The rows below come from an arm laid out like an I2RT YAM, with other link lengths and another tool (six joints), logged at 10 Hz.
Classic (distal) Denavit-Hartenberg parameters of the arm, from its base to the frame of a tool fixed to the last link. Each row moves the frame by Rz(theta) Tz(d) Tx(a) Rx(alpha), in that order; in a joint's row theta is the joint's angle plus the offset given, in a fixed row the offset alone. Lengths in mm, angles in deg.
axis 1: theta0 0; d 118.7; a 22.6; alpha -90
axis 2: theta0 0; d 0; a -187.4; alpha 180
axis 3: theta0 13.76; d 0; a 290.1; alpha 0
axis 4: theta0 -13.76; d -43.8; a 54; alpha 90
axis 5: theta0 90; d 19.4; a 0; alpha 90
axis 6: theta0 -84.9; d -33; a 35.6; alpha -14
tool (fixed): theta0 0; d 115.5; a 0; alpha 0
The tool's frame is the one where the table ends.
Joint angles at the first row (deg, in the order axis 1, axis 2, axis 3, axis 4, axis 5, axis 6):
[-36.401, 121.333, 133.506, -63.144, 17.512, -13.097]
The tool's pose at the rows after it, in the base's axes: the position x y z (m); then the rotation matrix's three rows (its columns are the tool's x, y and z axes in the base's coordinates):
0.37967, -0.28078, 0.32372; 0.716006, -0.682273, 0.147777; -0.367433, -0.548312, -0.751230; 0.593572, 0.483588, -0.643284
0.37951, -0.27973, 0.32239; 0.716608, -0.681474, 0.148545; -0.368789, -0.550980, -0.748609; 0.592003, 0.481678, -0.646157
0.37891, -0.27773, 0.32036; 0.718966, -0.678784, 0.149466; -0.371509, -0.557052, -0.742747; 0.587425, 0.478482, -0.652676
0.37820, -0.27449, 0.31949; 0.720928, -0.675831, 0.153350; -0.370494, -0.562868, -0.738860; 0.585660, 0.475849, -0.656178
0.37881, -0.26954, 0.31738; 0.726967, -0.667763, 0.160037; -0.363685, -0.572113, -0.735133; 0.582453, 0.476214, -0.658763
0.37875, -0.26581, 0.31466; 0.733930, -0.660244, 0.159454; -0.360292, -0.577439, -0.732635; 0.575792, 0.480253, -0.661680
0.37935, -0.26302, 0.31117; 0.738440, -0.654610, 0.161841; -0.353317, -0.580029, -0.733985; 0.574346, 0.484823, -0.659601
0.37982, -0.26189, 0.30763; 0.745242, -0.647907, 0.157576; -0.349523, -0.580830, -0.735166; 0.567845, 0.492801, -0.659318
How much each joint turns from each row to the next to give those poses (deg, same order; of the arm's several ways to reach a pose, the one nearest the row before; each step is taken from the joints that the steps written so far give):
[0.119, -0.391, -0.328, -0.031, -0.167, 0.320]
[0.083, -0.485, -0.873, 0.213, -0.121, 0.120]
[0.126, -0.806, -1.348, 0.115, -0.276, 0.166]
[0.248, -1.160, -1.655, 0.308, -0.205, 0.097]
[0.511, -1.346, -2.164, 0.614, -0.127, -0.109]
[0.386, -1.077, -1.876, 0.375, 0.138, -0.087]
[0.340, -1.103, -2.215, 1.120, 0.208, -0.220]
[0.178, -0.434, -1.261, 0.523, 0.351, -0.285]

